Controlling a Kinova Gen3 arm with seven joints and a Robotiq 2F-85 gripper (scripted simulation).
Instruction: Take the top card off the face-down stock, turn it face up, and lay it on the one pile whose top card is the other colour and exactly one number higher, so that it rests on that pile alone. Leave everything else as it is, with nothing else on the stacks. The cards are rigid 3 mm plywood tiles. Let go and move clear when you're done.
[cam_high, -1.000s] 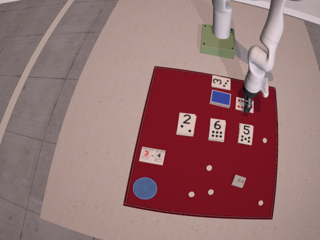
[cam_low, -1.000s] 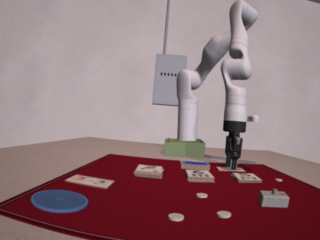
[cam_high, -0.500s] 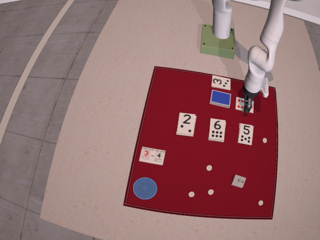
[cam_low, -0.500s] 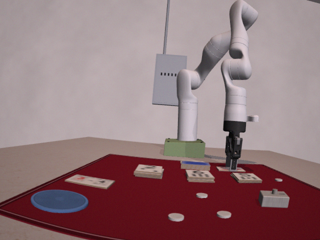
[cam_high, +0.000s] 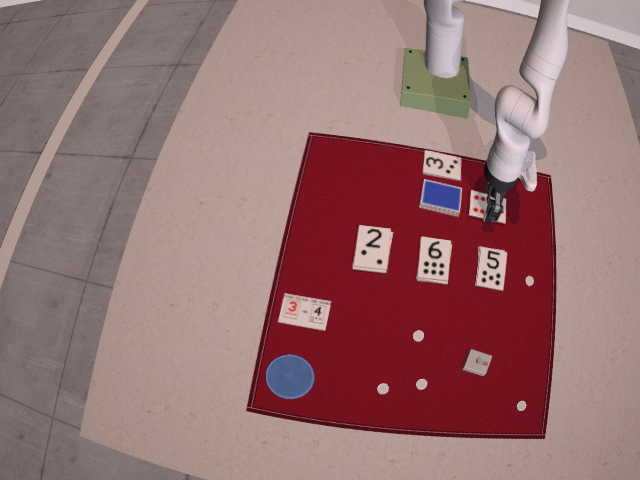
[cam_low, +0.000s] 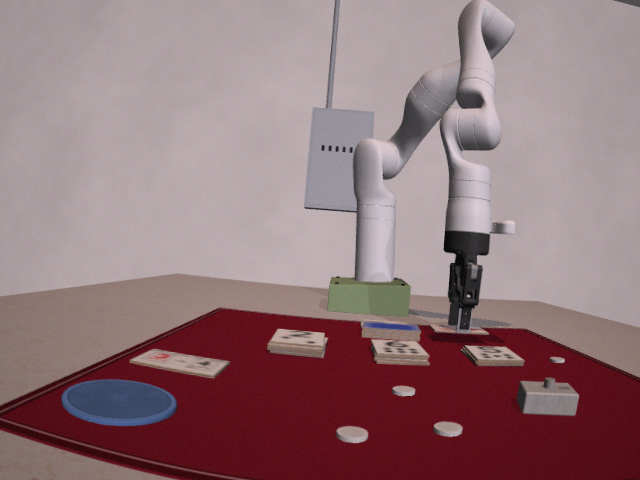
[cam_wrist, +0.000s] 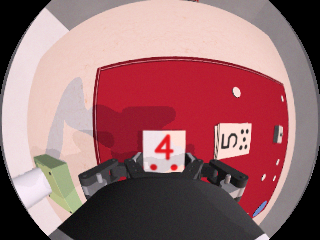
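My hand is 200 mm short of the red mat, 90 mm to the left of it and 40 mm above it. Round my hand: grey knobbed block (340 mm ahead, 50 mm to the left, 10 mm below).
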